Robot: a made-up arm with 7 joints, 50 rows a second.
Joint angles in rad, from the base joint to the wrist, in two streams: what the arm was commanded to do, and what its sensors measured. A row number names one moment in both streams.
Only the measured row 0 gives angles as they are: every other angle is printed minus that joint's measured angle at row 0.
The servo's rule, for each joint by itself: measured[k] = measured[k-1] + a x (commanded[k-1-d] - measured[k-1]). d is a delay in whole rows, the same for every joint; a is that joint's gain. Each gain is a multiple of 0.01, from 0.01 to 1. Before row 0 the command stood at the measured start. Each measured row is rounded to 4 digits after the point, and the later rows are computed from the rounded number. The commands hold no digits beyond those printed.
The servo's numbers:
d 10
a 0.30 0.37 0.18 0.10 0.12 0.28 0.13
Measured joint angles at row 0:
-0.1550, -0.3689, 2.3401, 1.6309, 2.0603, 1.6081, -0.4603
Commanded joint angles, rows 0 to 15:
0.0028, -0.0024, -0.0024, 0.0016, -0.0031, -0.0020, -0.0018
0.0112, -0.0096, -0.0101, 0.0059, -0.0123, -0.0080, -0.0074
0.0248, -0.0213, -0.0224, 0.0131, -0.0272, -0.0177, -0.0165
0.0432, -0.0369, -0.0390, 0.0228, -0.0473, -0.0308, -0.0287
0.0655, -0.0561, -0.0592, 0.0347, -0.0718, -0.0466, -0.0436
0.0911, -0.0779, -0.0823, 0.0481, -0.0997, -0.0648, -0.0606
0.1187, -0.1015, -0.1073, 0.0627, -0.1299, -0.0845, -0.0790
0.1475, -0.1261, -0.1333, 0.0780, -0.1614, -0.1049, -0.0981
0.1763, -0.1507, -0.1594, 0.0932, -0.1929, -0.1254, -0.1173
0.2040, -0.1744, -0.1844, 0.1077, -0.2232, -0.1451, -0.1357
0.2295, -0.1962, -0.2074, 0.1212, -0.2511, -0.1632, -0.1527
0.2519, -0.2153, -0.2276, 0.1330, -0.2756, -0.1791, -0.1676
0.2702, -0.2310, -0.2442, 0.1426, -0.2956, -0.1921, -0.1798
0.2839, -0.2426, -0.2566, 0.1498, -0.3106, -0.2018, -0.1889
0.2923, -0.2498, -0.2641, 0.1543, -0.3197, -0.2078, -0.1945
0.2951, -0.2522, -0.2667, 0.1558, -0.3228, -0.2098, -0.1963
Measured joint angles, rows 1 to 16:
0.0000, 0.0000, 0.0000, 0.0000, 0.0000, 0.0000, 0.0000
0.0000, 0.0000, 0.0000, 0.0000, 0.0000, 0.0000, 0.0000
0.0000, 0.0000, 0.0000, 0.0000, 0.0000, 0.0000, 0.0000
0.0000, 0.0000, 0.0000, 0.0000, 0.0000, 0.0000, 0.0000
0.0000, 0.0000, 0.0000, 0.0000, 0.0000, 0.0000, 0.0000
0.0000, 0.0000, 0.0000, 0.0000, 0.0000, 0.0000, 0.0000
0.0000, 0.0000, 0.0000, 0.0000, 0.0000, 0.0000, 0.0000
0.0000, 0.0000, 0.0000, 0.0000, 0.0000, 0.0000, 0.0000
0.0000, 0.0000, 0.0000, 0.0000, 0.0000, 0.0000, 0.0000
0.0000, 0.0000, 0.0000, 0.0000, 0.0000, 0.0000, 0.0000
0.0008, -0.0009, -0.0004, 0.0002, -0.0004, -0.0006, -0.0002
0.0039, -0.0041, -0.0021, 0.0008, -0.0018, -0.0027, -0.0011
0.0102, -0.0105, -0.0058, 0.0020, -0.0048, -0.0069, -0.0031
0.0201, -0.0203, -0.0118, 0.0041, -0.0099, -0.0136, -0.0064
0.0337, -0.0335, -0.0203, 0.0072, -0.0173, -0.0228, -0.0112
0.0509, -0.0499, -0.0315, 0.0113, -0.0272, -0.0346, -0.0176

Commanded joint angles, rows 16 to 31:
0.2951, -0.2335, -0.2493, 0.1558, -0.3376, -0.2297, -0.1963
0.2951, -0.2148, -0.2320, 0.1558, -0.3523, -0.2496, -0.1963
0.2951, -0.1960, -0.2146, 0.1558, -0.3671, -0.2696, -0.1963
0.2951, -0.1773, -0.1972, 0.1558, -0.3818, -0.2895, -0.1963
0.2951, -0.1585, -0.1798, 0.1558, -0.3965, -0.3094, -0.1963
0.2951, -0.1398, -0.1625, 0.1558, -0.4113, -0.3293, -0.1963
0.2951, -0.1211, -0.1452, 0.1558, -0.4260, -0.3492, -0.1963
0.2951, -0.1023, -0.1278, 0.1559, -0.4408, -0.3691, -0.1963
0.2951, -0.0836, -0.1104, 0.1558, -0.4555, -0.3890, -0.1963
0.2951, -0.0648, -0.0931, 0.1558, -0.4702, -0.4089, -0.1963
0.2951, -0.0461, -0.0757, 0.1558, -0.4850, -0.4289, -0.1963
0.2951, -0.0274, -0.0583, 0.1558, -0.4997, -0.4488, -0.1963
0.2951, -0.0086, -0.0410, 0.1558, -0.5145, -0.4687, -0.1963
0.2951, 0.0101, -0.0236, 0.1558, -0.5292, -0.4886, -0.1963
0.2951, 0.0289, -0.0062, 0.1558, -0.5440, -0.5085, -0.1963
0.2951, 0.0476, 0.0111, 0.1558, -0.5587, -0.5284, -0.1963
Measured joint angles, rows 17 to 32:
0.0712, -0.0690, -0.0451, 0.0164, -0.0395, -0.0486, -0.0256
0.0941, -0.0901, -0.0610, 0.0226, -0.0541, -0.0644, -0.0350
0.1188, -0.1125, -0.0787, 0.0297, -0.0708, -0.0815, -0.0457
0.1444, -0.1354, -0.0977, 0.0375, -0.0891, -0.0993, -0.0574
0.1699, -0.1579, -0.1174, 0.0459, -0.1085, -0.1172, -0.0698
0.1945, -0.1791, -0.1372, 0.0546, -0.1286, -0.1345, -0.0825
0.2172, -0.1983, -0.1565, 0.0634, -0.1486, -0.1506, -0.0951
0.2372, -0.2147, -0.1745, 0.0720, -0.1680, -0.1649, -0.1073
0.2537, -0.2277, -0.1906, 0.0802, -0.1862, -0.1769, -0.1186
0.2661, -0.2368, -0.2043, 0.0878, -0.2026, -0.1861, -0.1287
0.2748, -0.2356, -0.2124, 0.0946, -0.2188, -0.1983, -0.1375
0.2809, -0.2279, -0.2159, 0.1007, -0.2348, -0.2127, -0.1451
0.2852, -0.2161, -0.2157, 0.1062, -0.2507, -0.2286, -0.1518
0.2882, -0.2017, -0.2124, 0.1112, -0.2664, -0.2457, -0.1576
0.2903, -0.1857, -0.2065, 0.1157, -0.2820, -0.2635, -0.1626
0.2917, -0.1687, -0.1986, 0.1197, -0.2975, -0.2819, -0.1670

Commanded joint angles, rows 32 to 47:
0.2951, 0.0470, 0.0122, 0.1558, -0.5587, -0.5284, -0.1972
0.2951, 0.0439, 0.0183, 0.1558, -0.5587, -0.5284, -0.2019
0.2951, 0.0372, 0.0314, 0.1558, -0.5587, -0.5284, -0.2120
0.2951, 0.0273, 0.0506, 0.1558, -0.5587, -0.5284, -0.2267
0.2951, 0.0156, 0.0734, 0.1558, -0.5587, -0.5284, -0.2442
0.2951, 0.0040, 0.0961, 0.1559, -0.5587, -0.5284, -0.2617
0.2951, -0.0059, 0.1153, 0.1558, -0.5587, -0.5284, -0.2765
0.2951, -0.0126, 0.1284, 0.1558, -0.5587, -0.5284, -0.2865
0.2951, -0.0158, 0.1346, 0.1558, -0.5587, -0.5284, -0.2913
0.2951, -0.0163, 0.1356, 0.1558, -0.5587, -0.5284, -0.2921
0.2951, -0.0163, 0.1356, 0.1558, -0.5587, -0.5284, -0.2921
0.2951, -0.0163, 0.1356, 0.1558, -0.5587, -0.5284, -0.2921
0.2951, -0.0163, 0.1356, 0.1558, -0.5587, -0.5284, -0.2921
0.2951, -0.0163, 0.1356, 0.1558, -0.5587, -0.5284, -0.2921
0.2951, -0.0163, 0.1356, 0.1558, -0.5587, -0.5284, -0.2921
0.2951, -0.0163, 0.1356, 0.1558, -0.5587, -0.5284, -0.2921
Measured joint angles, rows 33 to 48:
0.2927, -0.1511, -0.1890, 0.1233, -0.3129, -0.3007, -0.1708
0.2934, -0.1330, -0.1780, 0.1266, -0.3282, -0.3199, -0.1741
0.2939, -0.1147, -0.1658, 0.1295, -0.3435, -0.3392, -0.1770
0.2943, -0.0962, -0.1527, 0.1321, -0.3587, -0.3587, -0.1795
0.2945, -0.0777, -0.1388, 0.1345, -0.3739, -0.3784, -0.1817
0.2947, -0.0591, -0.1243, 0.1366, -0.3890, -0.3981, -0.1836
0.2948, -0.0404, -0.1093, 0.1385, -0.4041, -0.4179, -0.1853
0.2949, -0.0217, -0.0939, 0.1402, -0.4191, -0.4377, -0.1867
0.2950, -0.0030, -0.0781, 0.1418, -0.4341, -0.4575, -0.1879
0.2950, 0.0157, -0.0620, 0.1432, -0.4491, -0.4774, -0.1890
0.2950, 0.0273, -0.0486, 0.1445, -0.4623, -0.4917, -0.1901
0.2950, 0.0334, -0.0366, 0.1456, -0.4739, -0.5020, -0.1916
0.2950, 0.0348, -0.0244, 0.1466, -0.4841, -0.5094, -0.1943
0.2950, 0.0320, -0.0109, 0.1475, -0.4931, -0.5147, -0.1985
0.2950, 0.0259, 0.0043, 0.1483, -0.5010, -0.5185, -0.2044
0.2950, 0.0178, 0.0208, 0.1491, -0.5079, -0.5213, -0.2118

